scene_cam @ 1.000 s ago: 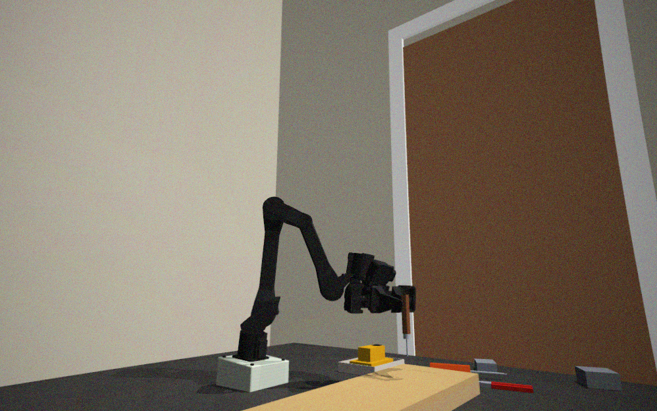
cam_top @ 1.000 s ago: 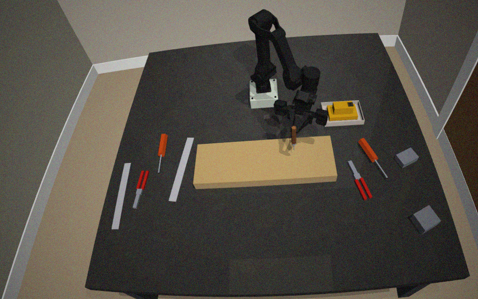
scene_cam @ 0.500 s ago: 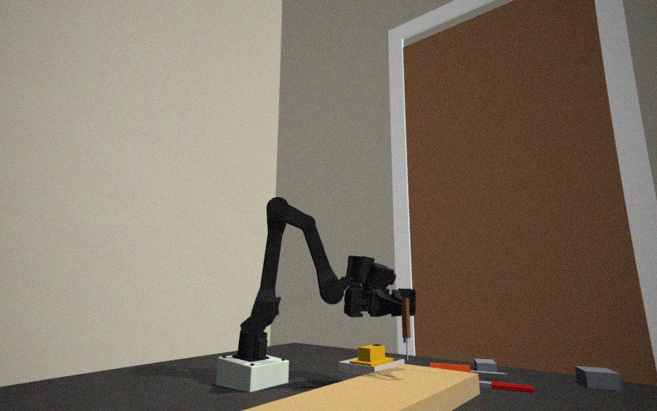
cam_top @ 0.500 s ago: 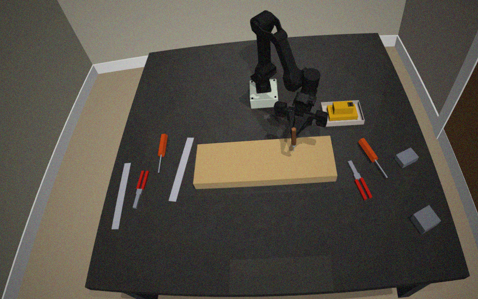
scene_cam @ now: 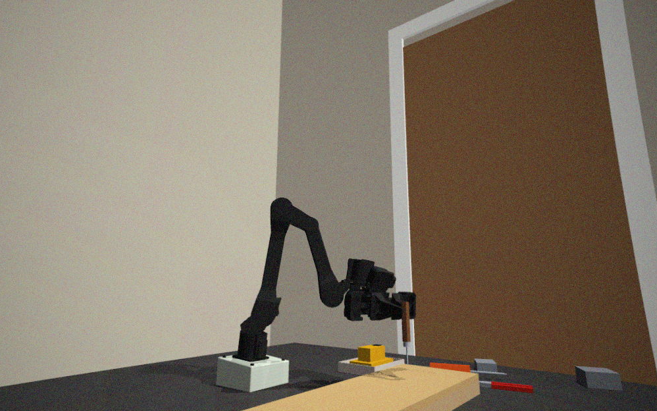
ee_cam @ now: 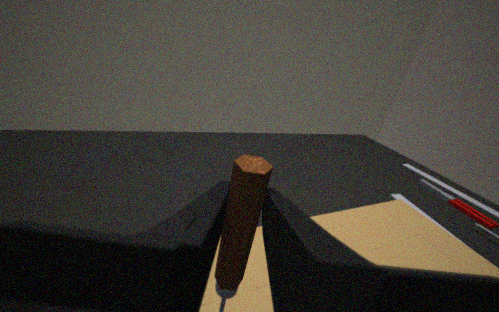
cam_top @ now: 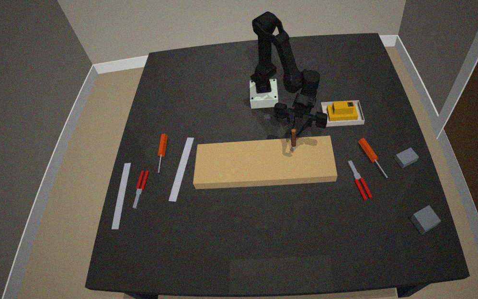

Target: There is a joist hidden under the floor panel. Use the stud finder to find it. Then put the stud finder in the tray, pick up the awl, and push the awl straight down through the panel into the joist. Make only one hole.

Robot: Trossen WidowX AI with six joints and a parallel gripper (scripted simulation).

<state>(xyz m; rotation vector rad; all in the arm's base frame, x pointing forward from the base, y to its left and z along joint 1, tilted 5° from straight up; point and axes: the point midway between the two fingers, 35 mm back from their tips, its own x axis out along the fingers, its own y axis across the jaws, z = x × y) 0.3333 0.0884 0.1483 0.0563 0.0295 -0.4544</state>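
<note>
Right now my gripper tip is 60 mm above the awl. Round my gripper tip: white tray (240 mm to the left, 210 mm behind, 160 mm below); then yellow stud finder (250 mm to the left, 210 mm behind, 120 mm below).
</note>
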